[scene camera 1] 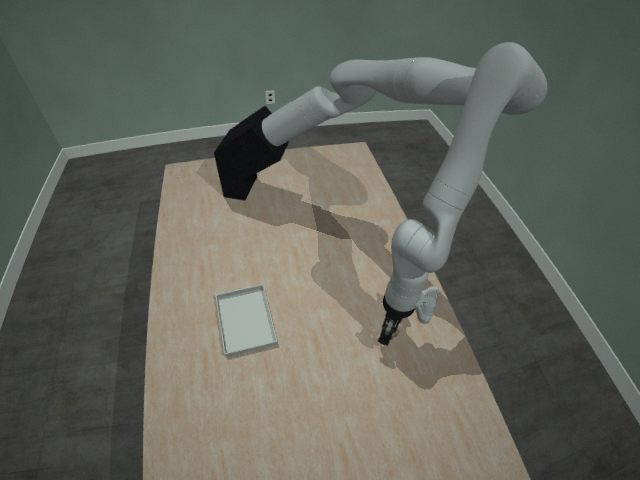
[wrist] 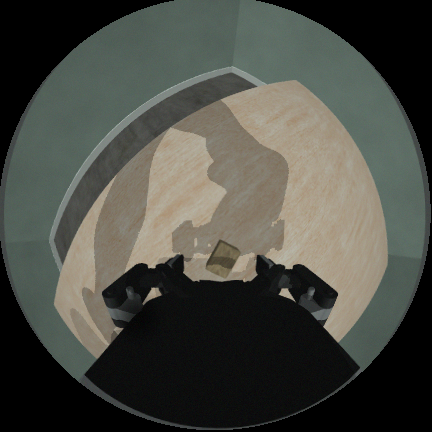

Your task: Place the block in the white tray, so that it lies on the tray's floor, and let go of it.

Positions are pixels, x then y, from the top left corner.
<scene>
white tray: scene camera 1 246, 325; not seen in the wrist view (hidden by the gripper)
</scene>
